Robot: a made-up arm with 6 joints. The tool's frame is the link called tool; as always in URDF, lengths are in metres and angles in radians.
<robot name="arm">
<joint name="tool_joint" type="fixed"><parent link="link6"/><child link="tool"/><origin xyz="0.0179 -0.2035 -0.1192" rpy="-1.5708 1.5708 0"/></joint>
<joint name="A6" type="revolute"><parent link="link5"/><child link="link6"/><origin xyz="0.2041 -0.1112 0.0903" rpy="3.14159 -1.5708 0"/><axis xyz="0 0 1"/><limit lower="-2.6" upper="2.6"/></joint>
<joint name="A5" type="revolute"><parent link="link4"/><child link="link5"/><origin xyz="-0.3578 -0.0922 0.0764" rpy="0 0 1.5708"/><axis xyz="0 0 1"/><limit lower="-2.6" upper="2.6"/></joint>
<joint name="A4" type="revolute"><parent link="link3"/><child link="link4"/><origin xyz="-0.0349 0.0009 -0.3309" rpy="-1.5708 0 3.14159"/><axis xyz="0 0 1"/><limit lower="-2.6" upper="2.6"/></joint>
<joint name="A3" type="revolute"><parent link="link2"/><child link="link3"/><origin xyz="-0.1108 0.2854 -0.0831" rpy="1.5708 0 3.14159"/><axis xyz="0 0 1"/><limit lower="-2.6" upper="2.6"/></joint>
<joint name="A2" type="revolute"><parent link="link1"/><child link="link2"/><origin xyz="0.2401 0.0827 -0.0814" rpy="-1.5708 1.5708 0"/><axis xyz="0 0 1"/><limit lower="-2.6" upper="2.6"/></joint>
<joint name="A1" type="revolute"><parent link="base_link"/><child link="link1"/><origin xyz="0 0 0.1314" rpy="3.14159 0 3.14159"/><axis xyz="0 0 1"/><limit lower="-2.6" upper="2.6"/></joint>
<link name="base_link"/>
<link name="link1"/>
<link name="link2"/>
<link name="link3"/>
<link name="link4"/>
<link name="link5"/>
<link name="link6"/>
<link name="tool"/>
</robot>
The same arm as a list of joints. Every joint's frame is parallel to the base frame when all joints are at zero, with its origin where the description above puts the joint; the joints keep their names.
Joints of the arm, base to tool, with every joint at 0 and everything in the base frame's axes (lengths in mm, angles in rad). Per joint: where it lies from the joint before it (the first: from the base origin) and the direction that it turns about. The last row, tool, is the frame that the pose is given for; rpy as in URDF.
A1: origin 0.0 0.0 131.4 axis -z
A2: origin -240.1 82.7 81.4 axis +y
A3: origin 285.4 -83.1 -110.8 axis +x
A4: origin -330.9 0.9 34.9 axis -y
A5: origin 92.2 -76.4 -357.8 axis -y
A6: origin -204.1 -90.3 111.2 axis -x
tool: origin 119.2 -17.9 -203.5 rpy 0.0000 0.0000 0.0000
Joint limits (rad, base to tool): -2.6000..2.6000 -2.6000..2.6000 -2.6000..2.6000 -2.6000..2.6000 -2.6000..2.6000 -2.6000..2.6000

